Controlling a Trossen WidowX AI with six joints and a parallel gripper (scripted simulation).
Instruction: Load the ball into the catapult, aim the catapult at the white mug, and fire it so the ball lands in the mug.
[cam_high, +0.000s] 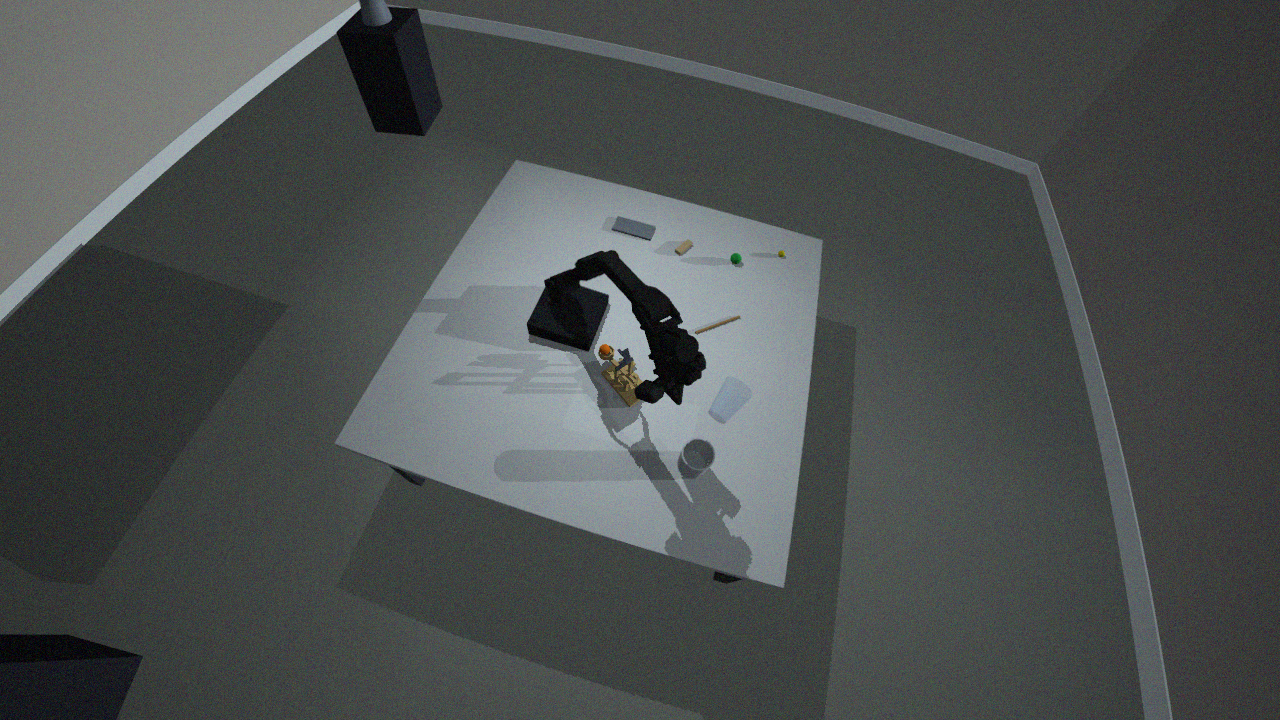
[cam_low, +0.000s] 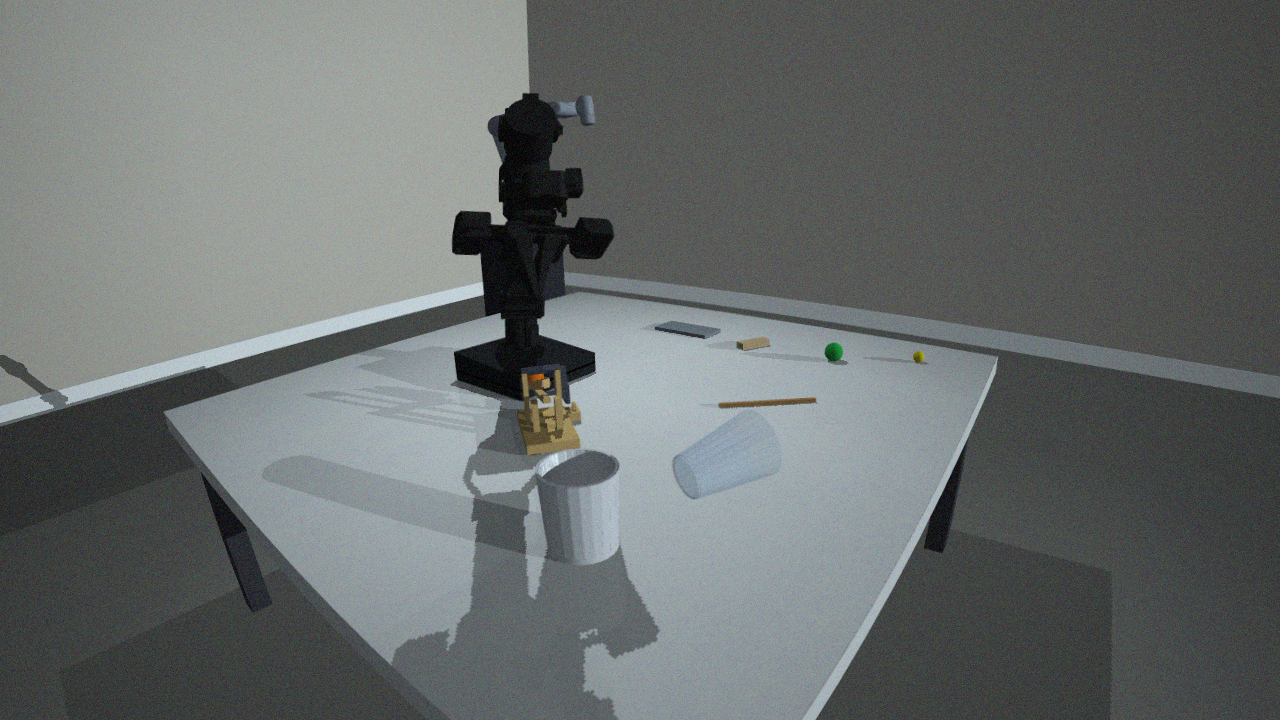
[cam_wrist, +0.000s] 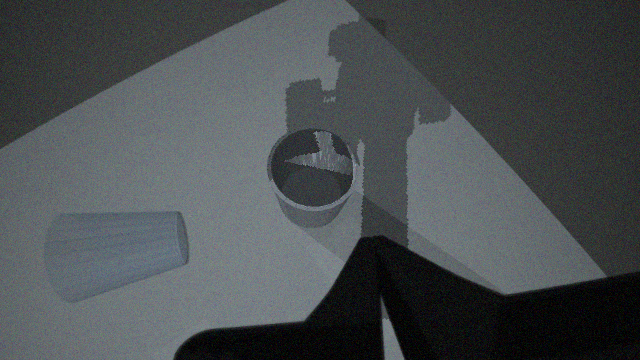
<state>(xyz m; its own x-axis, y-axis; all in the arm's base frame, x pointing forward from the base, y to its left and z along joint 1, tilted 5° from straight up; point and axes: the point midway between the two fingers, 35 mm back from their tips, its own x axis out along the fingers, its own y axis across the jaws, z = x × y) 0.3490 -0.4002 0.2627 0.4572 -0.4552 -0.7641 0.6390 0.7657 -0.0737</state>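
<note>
My gripper tip is 210 mm past the orange ball, 240 mm to the right of it and 200 mm above it. The rest, counted from my gripper tip: white mug (80 mm ahead, 60 mm to the right, 230 mm below); thin wooden stick (140 mm ahead, 430 mm to the left, 260 mm below); wooden catapult (150 mm behind, 210 mm to the left, 210 mm below).
</note>
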